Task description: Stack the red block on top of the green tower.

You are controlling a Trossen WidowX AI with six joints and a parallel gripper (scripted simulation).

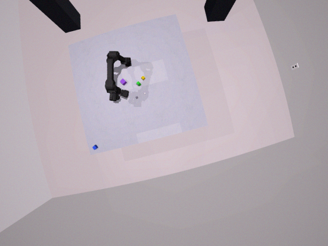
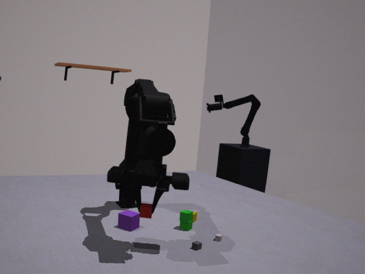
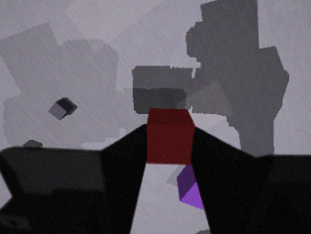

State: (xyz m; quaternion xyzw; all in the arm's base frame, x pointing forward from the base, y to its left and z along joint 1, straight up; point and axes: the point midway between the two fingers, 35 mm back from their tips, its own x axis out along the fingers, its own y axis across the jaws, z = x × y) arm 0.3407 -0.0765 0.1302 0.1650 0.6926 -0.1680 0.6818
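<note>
Now: gripper tip 15 cm past the yellow block, 22 cm to the right of it and 8 cm above it. The rest, counted from my gripper tip: red block right at my gripper tip; then purple block 14 cm behind, 1 cm to the left, 7 cm below; then grey cube 4 cm ahead, 13 cm to the left, 9 cm below.
</note>
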